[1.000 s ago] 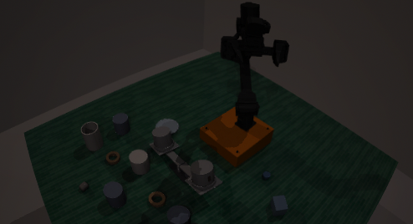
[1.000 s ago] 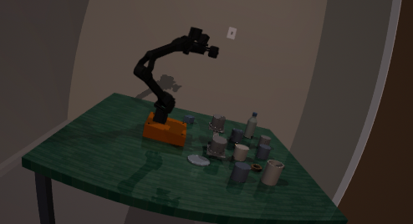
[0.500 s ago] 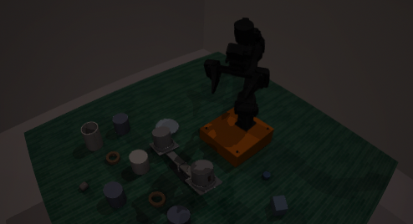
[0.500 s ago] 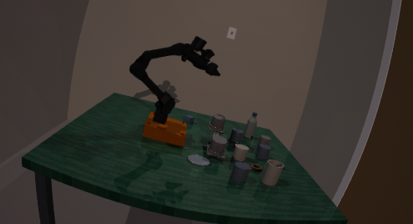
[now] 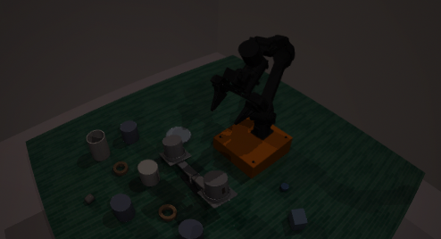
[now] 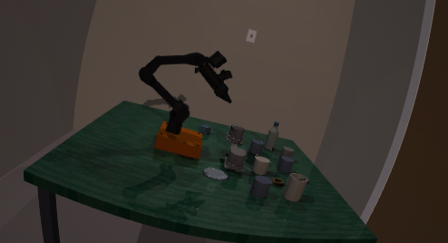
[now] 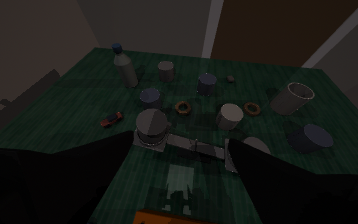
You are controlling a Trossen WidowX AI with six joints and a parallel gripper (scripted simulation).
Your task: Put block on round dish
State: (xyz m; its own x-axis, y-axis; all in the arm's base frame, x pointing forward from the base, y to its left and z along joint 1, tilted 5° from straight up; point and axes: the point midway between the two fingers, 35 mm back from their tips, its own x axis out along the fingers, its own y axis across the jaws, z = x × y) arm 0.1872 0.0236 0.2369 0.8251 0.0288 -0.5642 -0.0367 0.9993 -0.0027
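Now: the block 23 cm below my gripper tip, 17 cm to the right of it and 6 cm ahead of it. Also, from my gripper tip: bottle 36 cm ahead, 25 cm to the left, 16 cm below; round dish 27 cm to the right, 27 cm below, 3 cm behind; balance 23 cm below, 8 cm ahead, 4 cm to the right.
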